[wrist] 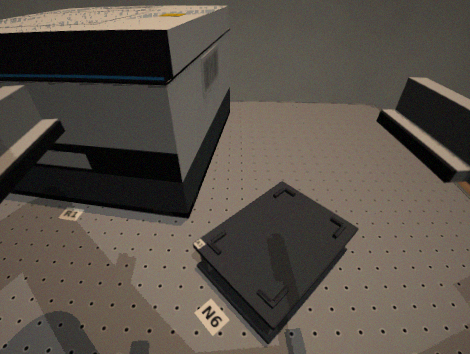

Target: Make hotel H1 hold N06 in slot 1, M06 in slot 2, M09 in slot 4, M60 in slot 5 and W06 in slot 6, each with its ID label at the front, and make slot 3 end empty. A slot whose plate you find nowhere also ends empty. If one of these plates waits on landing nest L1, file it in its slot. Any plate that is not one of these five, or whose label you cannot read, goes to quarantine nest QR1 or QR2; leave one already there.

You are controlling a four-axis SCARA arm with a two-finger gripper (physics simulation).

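Note:
My gripper (226,100) is open, with nothing between its fingers; one finger shows at the left edge and the other at the upper right. It hangs above the perforated table. A dark flat nest (305,230) with four L-shaped corner guides stands below and ahead of it and bears no plate. The nest has a small A1 mark at its left corner, and a tag reading N6 (212,316) lies in front of it. Hotel H1, landing nest L1, the quarantine nests and the plates do not show in this view.
A large grey and black instrument (115,117) with a pale top stands at the left, behind a tag reading R1 (71,214). The perforated table (300,135) runs back to a grey wall (320,50). Shadows fall across the table at the lower left.

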